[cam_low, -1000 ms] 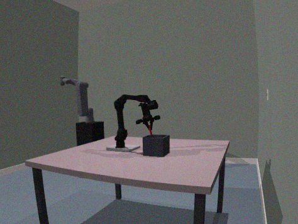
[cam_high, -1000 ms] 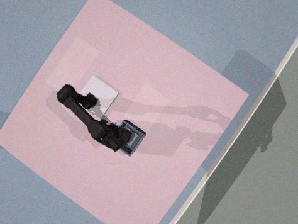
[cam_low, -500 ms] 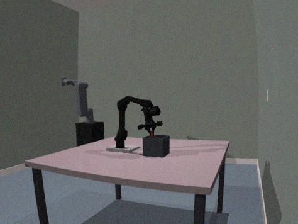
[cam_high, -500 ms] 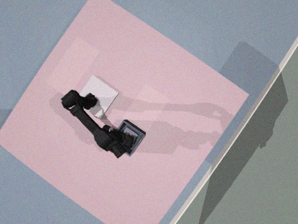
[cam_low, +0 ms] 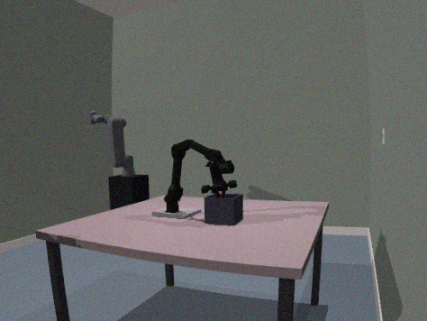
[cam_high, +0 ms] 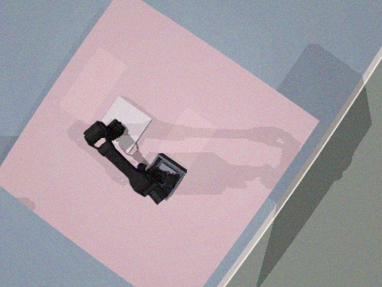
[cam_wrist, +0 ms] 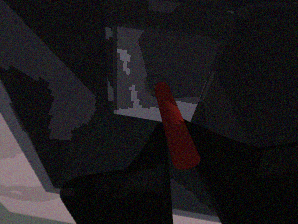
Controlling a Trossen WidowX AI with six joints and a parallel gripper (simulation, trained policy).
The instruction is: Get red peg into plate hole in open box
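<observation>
My gripper tip is now 10 mm to the left of the red peg.
</observation>
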